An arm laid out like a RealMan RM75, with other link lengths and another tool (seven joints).
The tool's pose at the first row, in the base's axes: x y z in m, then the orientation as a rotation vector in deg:
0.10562 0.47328 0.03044 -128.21 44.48 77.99
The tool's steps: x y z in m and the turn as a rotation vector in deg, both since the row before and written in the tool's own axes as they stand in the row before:
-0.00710 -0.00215 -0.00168 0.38 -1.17 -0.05
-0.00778 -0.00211 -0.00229 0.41 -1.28 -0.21
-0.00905 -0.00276 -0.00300 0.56 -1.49 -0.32
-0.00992 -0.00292 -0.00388 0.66 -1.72 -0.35
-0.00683 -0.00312 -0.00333 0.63 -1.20 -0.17
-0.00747 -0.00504 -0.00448 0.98 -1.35 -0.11
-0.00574 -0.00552 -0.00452 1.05 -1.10 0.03
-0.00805 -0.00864 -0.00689 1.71 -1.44 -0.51
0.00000 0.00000 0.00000 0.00 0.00 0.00
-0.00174 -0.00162 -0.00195 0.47 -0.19 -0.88
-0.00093 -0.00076 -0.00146 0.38 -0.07 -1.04
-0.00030 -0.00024 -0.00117 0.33 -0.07 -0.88
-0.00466 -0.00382 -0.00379 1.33 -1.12 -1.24
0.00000 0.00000 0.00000 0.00 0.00 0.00
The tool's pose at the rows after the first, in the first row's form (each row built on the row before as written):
0.10551 0.47567 0.03766 -126.93 44.21 78.89
0.10565 0.47771 0.04579 -125.54 43.72 79.79
0.10637 0.47991 0.05544 -123.87 43.11 80.73
0.10765 0.48161 0.06628 -121.92 42.43 81.79
0.10984 0.48297 0.07408 -120.42 42.14 82.44
0.11401 0.48493 0.08303 -118.52 42.05 83.01
0.11917 0.48671 0.09038 -116.78 42.25 83.36
0.12756 0.48917 0.10089 -114.30 42.09 83.28
0.12756 0.48917 0.10089 -114.30 42.09 83.28
0.12953 0.48909 0.10325 -113.86 41.32 82.64
0.13076 0.48865 0.10461 -113.60 40.38 81.86
0.13160 0.48799 0.10523 -113.36 39.59 81.20
0.13537 0.48815 0.11127 -111.51 38.53 80.66
0.13537 0.48815 0.11127 -111.51 38.53 80.66

